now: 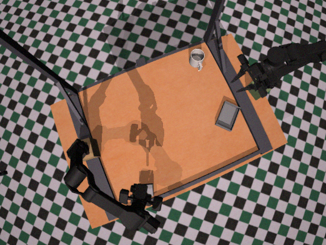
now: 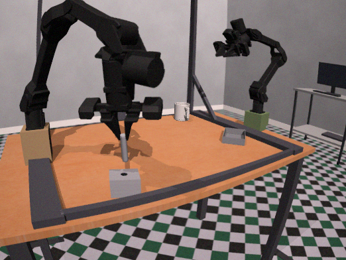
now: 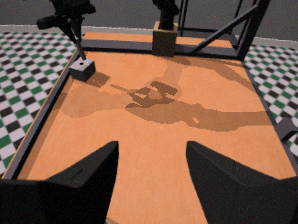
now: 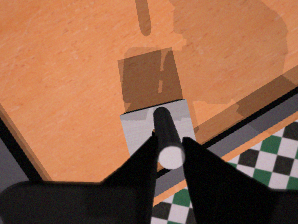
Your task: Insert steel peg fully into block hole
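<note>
Right now the grey block is 13 cm below my right hand. From my right hand the other things lie so: grey tray: 21 cm behind, 56 cm to the left, 16 cm below.
</note>
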